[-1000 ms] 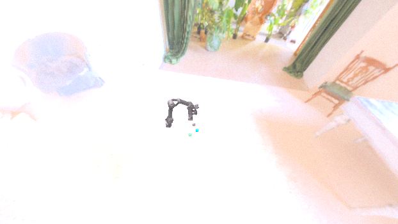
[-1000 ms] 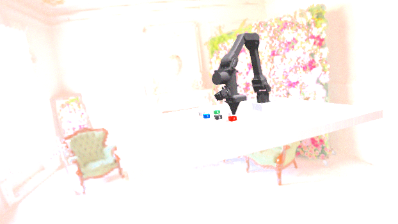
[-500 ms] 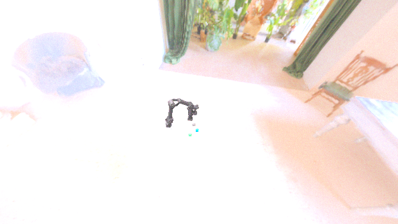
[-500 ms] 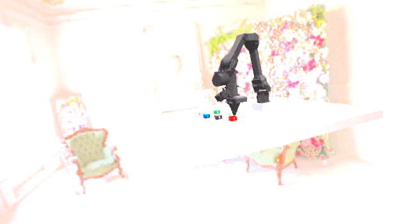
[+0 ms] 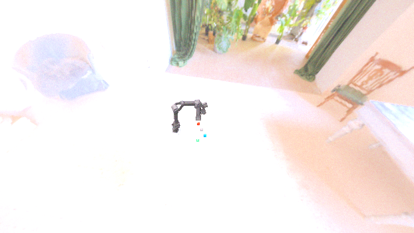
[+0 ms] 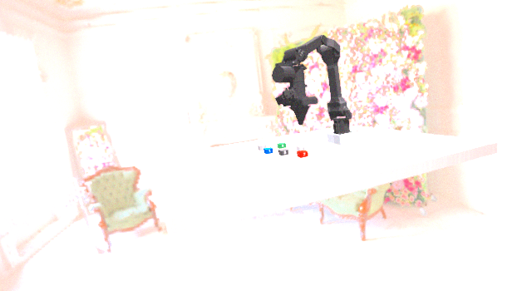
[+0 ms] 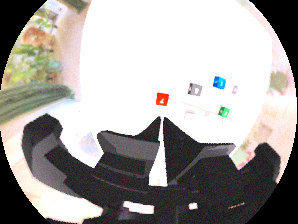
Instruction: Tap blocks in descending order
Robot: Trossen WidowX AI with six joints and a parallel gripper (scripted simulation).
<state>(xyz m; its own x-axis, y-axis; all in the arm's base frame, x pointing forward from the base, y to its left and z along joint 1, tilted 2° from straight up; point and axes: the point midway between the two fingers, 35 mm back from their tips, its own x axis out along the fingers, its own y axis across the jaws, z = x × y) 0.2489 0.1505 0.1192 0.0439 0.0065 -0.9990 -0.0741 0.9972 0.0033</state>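
Right now the blue block is 170 mm to the right of my gripper tip, 110 mm below it and 100 mm ahead of it. The rest, counted from my gripper tip: green block (240 mm to the right, 110 mm below, 20 mm ahead); red block (110 mm below, 10 mm to the right).
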